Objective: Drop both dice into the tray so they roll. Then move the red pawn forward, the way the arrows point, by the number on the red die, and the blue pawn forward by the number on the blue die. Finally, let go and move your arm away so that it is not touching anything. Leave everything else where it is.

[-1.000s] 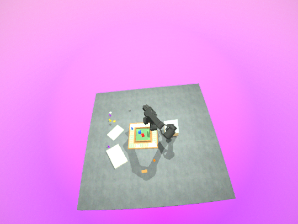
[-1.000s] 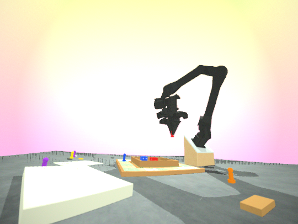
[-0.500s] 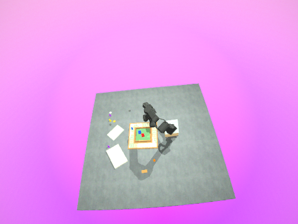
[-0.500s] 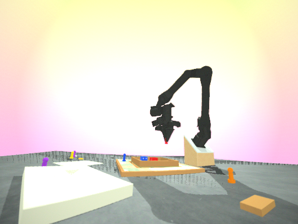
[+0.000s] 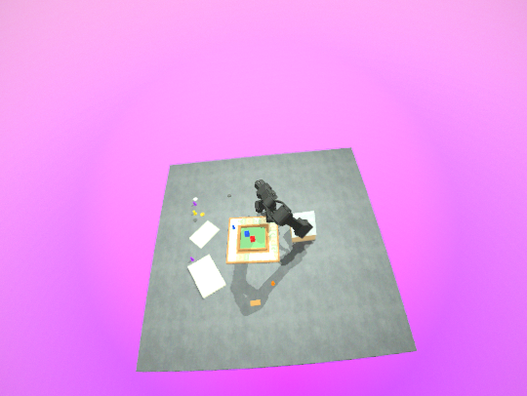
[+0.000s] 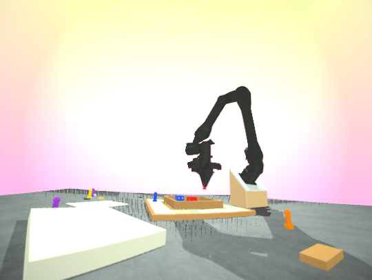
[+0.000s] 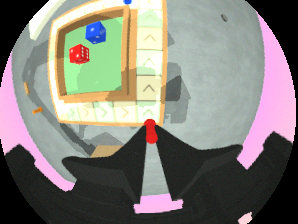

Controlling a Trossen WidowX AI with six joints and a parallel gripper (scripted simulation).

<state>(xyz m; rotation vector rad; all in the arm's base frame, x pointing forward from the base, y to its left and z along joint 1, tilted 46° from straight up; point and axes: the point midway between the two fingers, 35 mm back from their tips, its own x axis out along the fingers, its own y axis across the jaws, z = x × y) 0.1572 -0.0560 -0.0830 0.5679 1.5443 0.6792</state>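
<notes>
The blue pawn lies 22 cm ahead of my gripper tip, 4 cm to the left of it and 4 cm below it. The rest, counted from my gripper tip: orange pawn 1 cm ahead, 37 cm to the left, 6 cm below; red pawn 1 cm above.
</notes>
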